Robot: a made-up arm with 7 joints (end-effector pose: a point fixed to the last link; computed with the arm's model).
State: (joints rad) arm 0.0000 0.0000 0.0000 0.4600 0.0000 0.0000 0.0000
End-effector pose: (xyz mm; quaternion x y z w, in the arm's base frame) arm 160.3 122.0 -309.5 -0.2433 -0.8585 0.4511 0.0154
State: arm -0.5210 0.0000 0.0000 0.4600 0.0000 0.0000 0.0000
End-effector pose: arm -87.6 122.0 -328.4 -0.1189 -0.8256 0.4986 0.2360
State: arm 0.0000 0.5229 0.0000 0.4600 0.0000 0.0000 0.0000
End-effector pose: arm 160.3 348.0 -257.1 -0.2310 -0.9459 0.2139 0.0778
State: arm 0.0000 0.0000 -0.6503 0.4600 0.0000 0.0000 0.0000
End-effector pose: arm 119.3 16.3 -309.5 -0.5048 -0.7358 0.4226 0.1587
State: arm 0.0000 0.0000 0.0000 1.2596 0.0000 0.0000 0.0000
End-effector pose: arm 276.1 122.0 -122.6 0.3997 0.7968 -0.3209 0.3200
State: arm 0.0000 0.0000 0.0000 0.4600 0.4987 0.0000 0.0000
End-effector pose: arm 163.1 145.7 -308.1 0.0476 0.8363 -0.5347 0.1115
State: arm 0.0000 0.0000 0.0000 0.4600 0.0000 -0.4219 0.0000
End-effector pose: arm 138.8 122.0 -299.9 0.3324 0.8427 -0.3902 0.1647
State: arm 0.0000 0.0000 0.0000 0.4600 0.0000 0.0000 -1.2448
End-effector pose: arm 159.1 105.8 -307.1 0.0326 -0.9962 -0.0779 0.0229
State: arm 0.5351 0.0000 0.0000 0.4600 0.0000 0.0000 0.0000
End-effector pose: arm 370.3 122.0 -164.6 0.3539 0.8320 -0.3708 0.2121
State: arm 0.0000 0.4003 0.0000 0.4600 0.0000 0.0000 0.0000
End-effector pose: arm 160.3 298.0 -279.9 -0.2354 -0.9311 0.2715 0.0635
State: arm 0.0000 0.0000 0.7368 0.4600 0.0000 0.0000 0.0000
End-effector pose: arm 119.7 243.2 -309.5 -0.0822 0.8885 -0.4264 0.1481
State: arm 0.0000 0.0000 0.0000 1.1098 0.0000 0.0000 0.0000
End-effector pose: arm 266.5 122.0 -163.7 0.3746 0.8185 -0.3499 0.2594
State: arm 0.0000 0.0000 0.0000 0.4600 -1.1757 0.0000 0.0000
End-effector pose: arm 120.6 91.6 -329.2 -0.6253 -0.7046 0.1564 0.2969
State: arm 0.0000 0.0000 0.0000 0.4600 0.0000 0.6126 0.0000
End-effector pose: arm 180.4 122.0 -336.9 -0.0959 -0.8139 0.5035 0.2736
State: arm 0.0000 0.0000 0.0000 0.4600 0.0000 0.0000 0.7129
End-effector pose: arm 164.3 126.1 -317.5 -0.3658 -0.6258 0.6888 0.0083
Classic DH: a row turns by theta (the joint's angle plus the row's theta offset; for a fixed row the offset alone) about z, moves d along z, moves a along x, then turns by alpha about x. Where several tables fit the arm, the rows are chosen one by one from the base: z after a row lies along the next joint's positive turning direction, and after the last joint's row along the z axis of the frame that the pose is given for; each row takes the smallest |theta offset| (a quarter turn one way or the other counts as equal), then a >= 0, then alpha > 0; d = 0 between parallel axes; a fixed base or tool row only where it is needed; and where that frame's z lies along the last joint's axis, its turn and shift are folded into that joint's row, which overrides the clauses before.
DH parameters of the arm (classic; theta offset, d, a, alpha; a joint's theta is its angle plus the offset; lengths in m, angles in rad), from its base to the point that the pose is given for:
base (fixed): 0 0.146 0.001 1.5708
joint 1: -1.5708 -0.137 0.007 -1.5708
joint 2: -1.5708 -0.018 0.007 1.5708
joint 3: 1.5708 -0.218 0.014 1.5708
joint 4: 0 -0.01 -0.001 -1.5708
joint 5: 0 -0.305 -0.005 -1.5708
joint 6: -1.5708 -0.028 0.016 1.5708
joint 7: -0.5026 -0.0425 0.0039 1.0662
tool (fixed): 1.5875 -0.0155 0 0

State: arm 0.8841 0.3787 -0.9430 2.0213 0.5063 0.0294 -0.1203
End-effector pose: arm 187.8 -25.4 171.3 0.8120 0.2577 -0.2138 0.4780
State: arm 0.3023 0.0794 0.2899 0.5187 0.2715 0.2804 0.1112
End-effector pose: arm 303.4 230.8 -230.6 0.0845 0.8174 -0.5409 0.1794
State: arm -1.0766 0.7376 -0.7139 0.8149 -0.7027 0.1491 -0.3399
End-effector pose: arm -312.2 263.1 -176.3 -0.6614 -0.4022 0.1511 0.6148
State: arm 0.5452 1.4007 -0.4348 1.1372 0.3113 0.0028 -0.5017
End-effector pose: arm 300.3 400.6 116.7 0.3115 0.8416 0.3652 0.2478
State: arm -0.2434 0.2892 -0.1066 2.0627 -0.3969 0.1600 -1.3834
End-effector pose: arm 202.0 80.8 10.8 0.0741 0.7585 0.3118 0.5675
